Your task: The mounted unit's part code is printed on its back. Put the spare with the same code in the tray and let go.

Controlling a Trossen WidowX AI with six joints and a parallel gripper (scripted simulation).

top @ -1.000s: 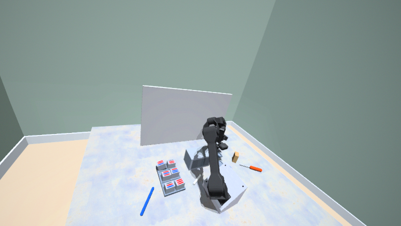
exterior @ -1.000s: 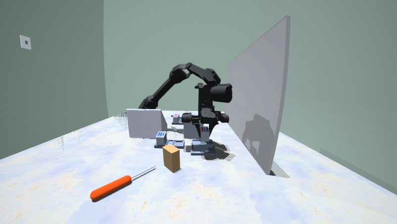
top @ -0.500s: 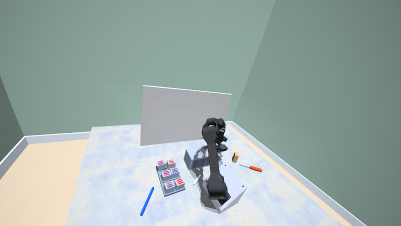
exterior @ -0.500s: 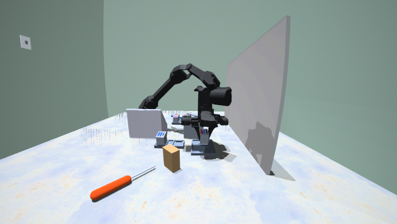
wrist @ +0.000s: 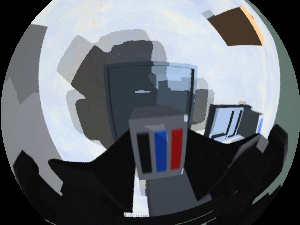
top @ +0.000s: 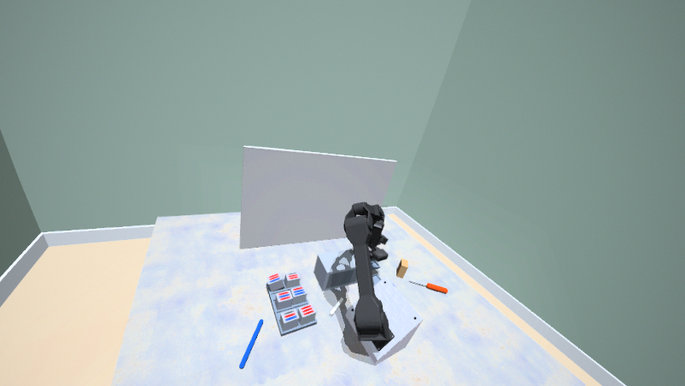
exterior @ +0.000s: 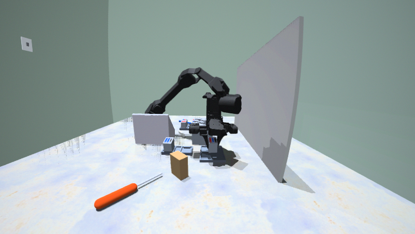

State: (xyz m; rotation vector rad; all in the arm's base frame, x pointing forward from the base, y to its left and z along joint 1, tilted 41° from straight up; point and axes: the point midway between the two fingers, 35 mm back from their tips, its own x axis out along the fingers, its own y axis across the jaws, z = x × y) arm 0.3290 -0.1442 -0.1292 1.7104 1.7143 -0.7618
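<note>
The tray lies 20 mm below my gripper tip. Also, from my gripper tip: grey mounted unit (180 mm to the left, 30 mm behind, 20 mm above); then low rack (150 mm behind, 20 mm to the left, 20 mm below); then tan block (130 mm to the right, 110 mm behind, 10 mm above).
</note>
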